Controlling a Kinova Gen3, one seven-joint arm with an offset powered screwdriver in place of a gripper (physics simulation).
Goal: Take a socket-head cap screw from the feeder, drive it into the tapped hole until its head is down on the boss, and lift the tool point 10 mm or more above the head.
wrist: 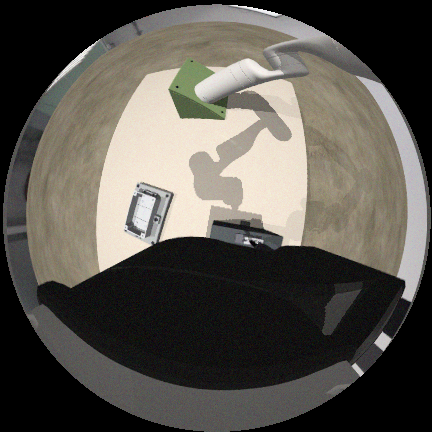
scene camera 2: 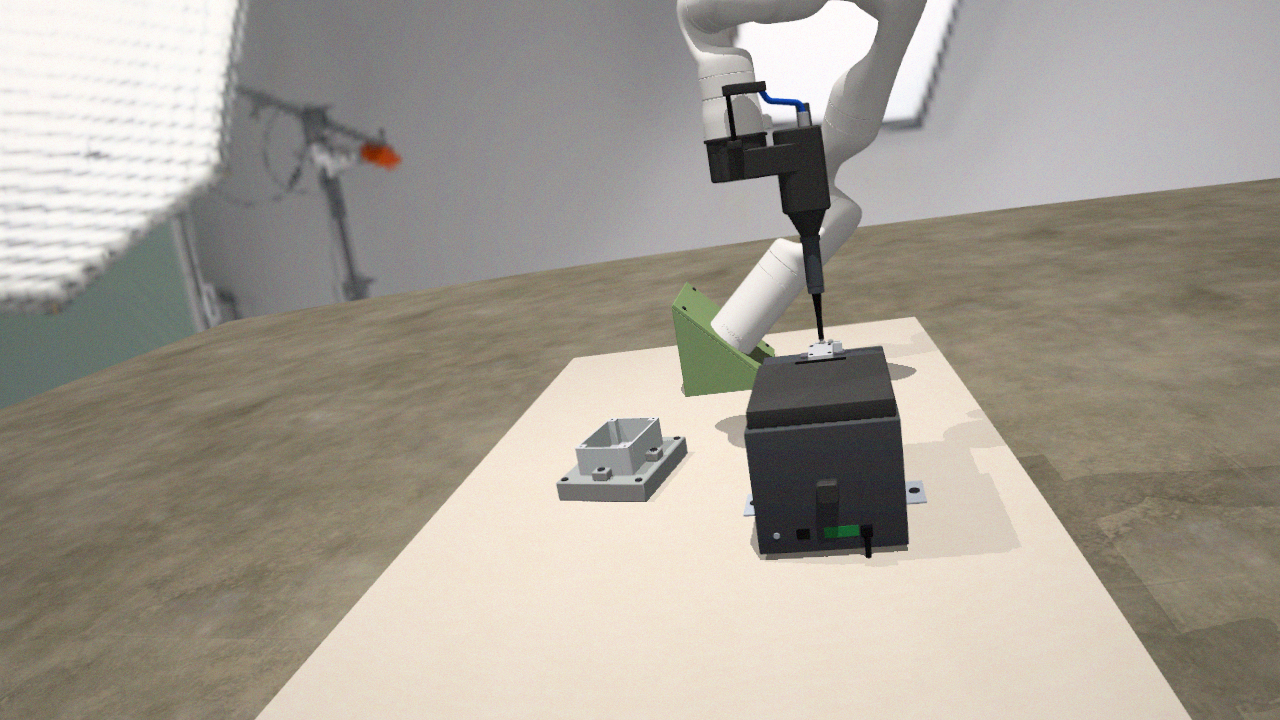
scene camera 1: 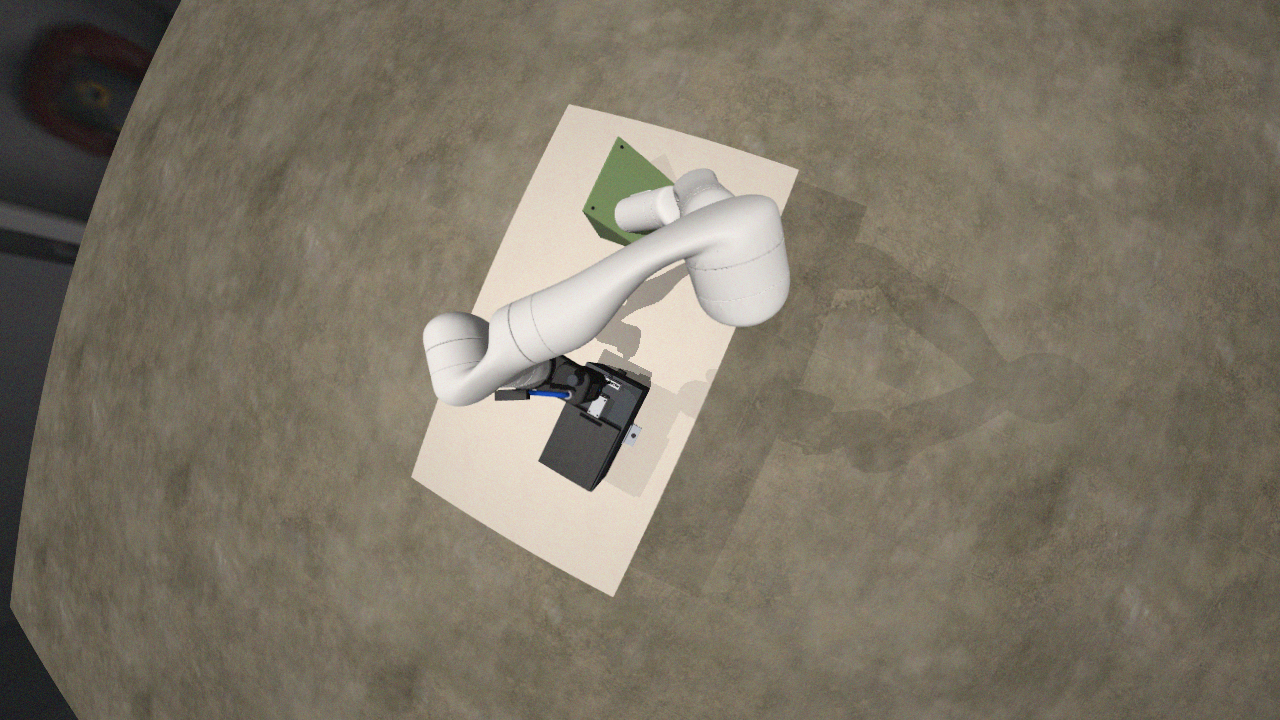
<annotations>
same spot on dark screw feeder: (wrist: 226, 232) = (scene camera 1: 596, 370)
same spot on grey base plate: (wrist: 164, 203) = (scene camera 2: 672, 444)
</annotations>
